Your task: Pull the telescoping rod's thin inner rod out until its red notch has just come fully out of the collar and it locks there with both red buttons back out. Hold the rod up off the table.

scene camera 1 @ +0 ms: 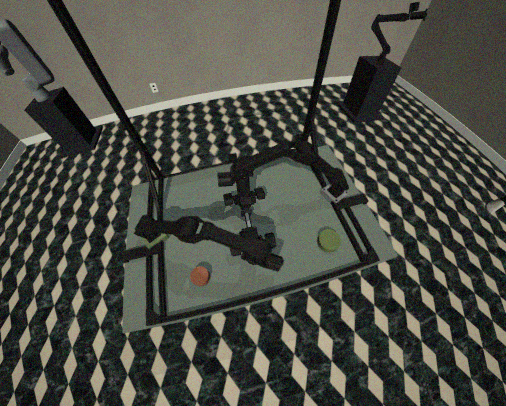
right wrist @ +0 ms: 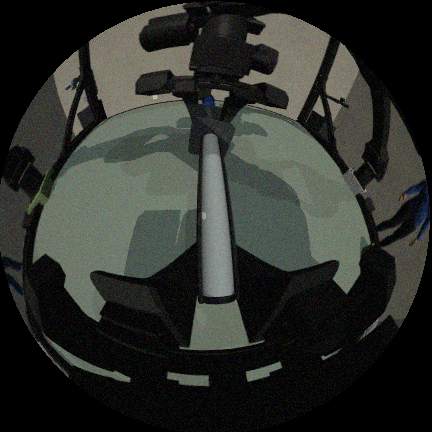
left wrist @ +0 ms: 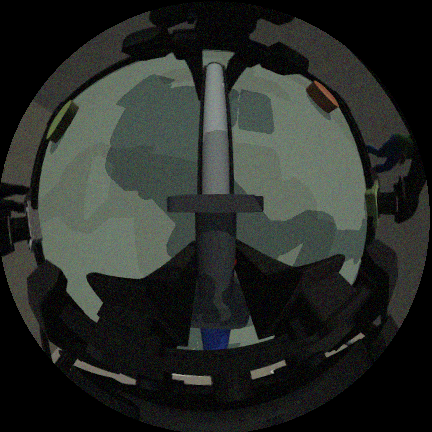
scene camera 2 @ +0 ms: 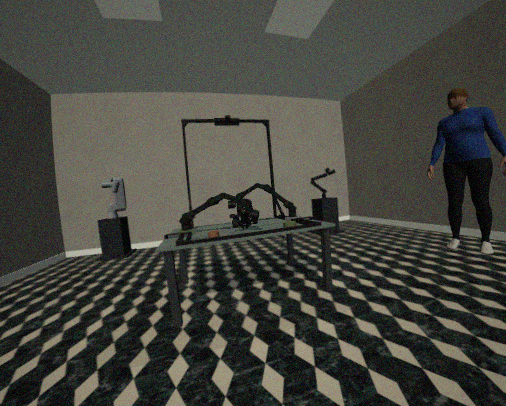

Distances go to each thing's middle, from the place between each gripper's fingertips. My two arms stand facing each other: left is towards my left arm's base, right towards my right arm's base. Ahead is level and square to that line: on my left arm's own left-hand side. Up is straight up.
I see my left gripper 20 mm below the pale inner rod [right wrist: 216, 262] and 20 mm past it. The rest, counted from my left hand: telescoping rod [right wrist: 208, 121]: 40 mm behind, 20 mm above.
Right now the pale inner rod is 17 cm behind my right hand, 2 cm above it and 1 cm to the left of it. From my right hand the other things lie so: telescoping rod (19 cm behind, 2 cm above, 1 cm to the left).
